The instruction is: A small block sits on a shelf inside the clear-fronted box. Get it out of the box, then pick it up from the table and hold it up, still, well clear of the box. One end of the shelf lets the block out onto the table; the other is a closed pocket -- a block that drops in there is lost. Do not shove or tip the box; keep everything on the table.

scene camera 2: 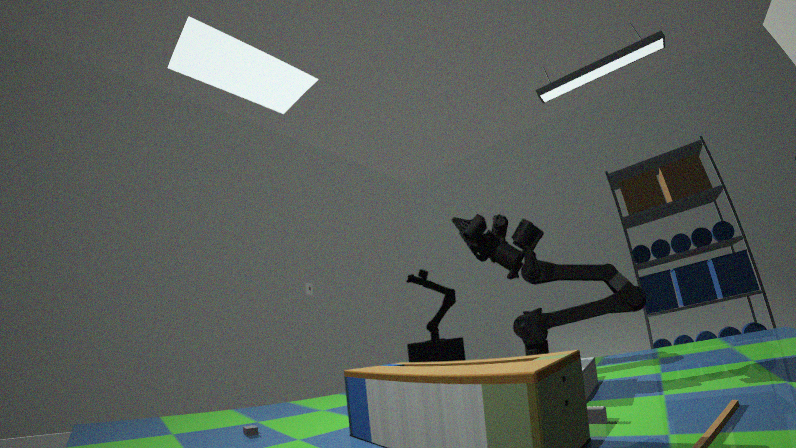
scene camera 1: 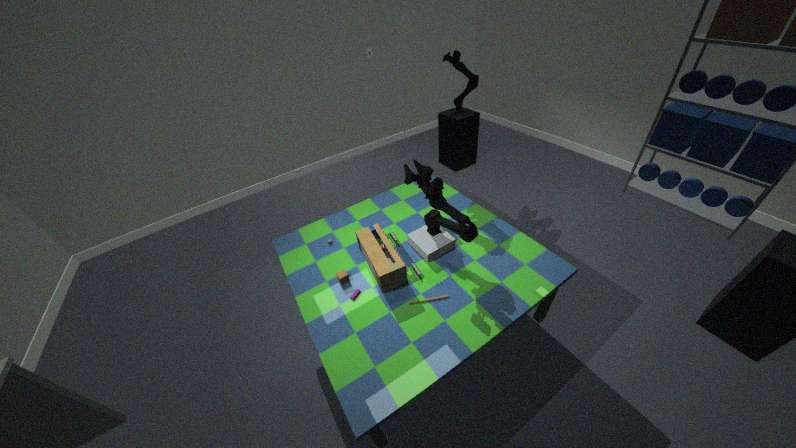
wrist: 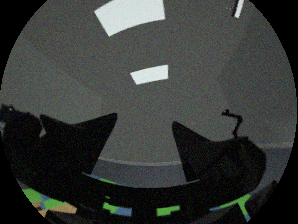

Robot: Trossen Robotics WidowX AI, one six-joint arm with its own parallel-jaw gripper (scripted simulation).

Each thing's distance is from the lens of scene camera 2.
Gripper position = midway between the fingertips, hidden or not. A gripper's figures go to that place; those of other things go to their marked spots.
my gripper (scene camera 2: 456, 225): 0.92 m
box (scene camera 2: 545, 393): 0.38 m
